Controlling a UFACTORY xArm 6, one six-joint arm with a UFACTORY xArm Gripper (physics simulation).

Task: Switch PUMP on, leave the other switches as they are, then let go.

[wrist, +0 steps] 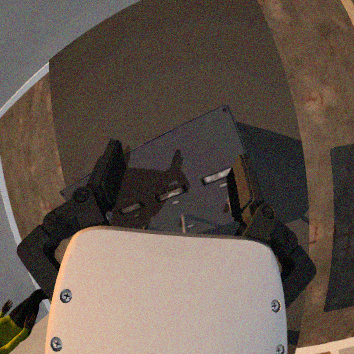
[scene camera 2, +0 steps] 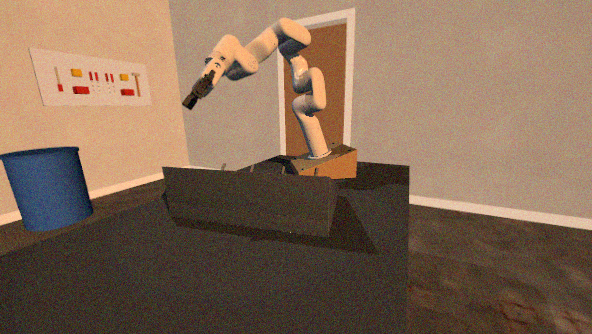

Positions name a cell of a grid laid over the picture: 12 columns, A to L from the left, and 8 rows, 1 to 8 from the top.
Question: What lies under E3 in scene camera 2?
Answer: The gripper.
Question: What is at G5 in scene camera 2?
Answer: A dark switch panel.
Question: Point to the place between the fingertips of the gripper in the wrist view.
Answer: At G4
